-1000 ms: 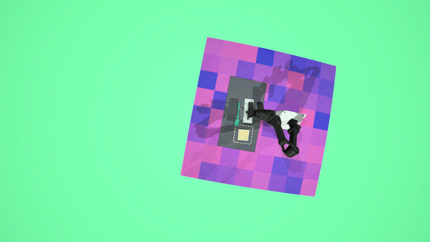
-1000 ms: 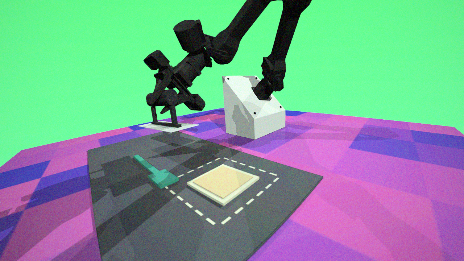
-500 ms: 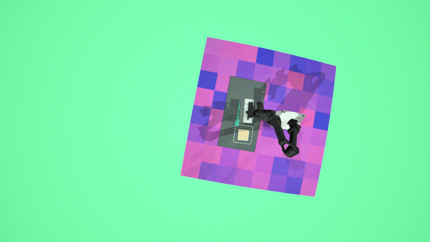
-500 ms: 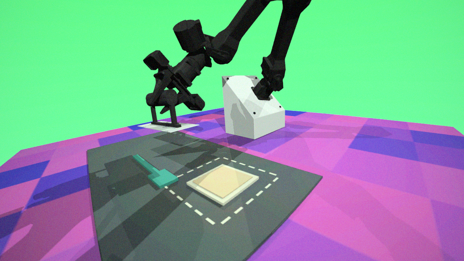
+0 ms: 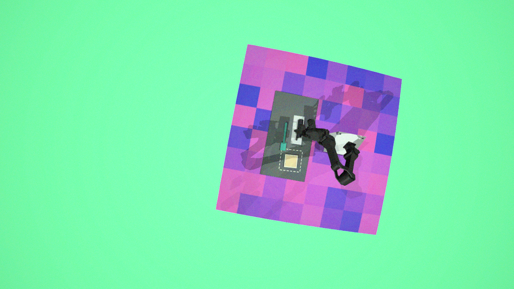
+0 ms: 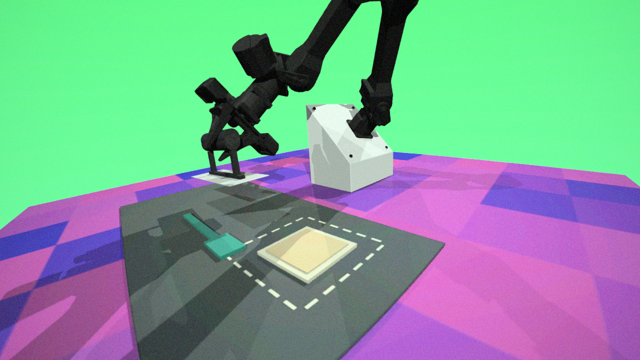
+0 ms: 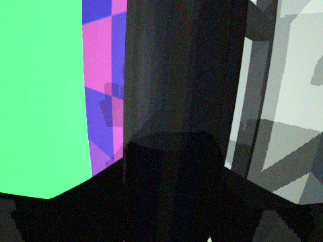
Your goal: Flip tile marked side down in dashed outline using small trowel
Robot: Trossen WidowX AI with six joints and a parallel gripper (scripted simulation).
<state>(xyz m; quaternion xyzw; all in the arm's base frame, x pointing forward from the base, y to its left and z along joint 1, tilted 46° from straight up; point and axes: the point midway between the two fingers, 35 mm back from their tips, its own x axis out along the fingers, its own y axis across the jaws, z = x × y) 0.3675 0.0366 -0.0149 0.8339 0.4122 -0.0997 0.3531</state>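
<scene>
Now: the dark mat 140 mm below my gripper tip and 30 mm to the left of it. Round my gripper tip: cream tile (210 mm to the left, 120 mm below, 60 mm behind); teal l-shaped strip (120 mm below, 70 mm to the left, 40 mm ahead); small trowel (30 mm behind, 10 mm below).
</scene>
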